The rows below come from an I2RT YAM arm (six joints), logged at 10 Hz.
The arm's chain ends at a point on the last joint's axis. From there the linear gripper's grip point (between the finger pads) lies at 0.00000 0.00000 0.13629 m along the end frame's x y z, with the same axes.
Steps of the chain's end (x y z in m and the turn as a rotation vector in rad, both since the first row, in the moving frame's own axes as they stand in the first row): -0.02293 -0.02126 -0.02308 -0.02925 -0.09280 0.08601; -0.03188 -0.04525 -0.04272 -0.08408 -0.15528 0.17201; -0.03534 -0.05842 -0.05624 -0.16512 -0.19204 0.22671; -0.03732 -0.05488 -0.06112 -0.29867 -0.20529 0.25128; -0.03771 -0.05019 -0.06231 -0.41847 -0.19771 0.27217
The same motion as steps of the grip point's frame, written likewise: -0.03571 -0.01783 -0.02372 -0.02925 -0.09280 0.08601; -0.05381 -0.03572 -0.04483 -0.08408 -0.15528 0.17201; -0.06354 -0.03929 -0.06057 -0.16512 -0.19204 0.22671; -0.06943 -0.01894 -0.06993 -0.29867 -0.20529 0.25128; -0.07096 0.00056 -0.07656 -0.41847 -0.19771 0.27217
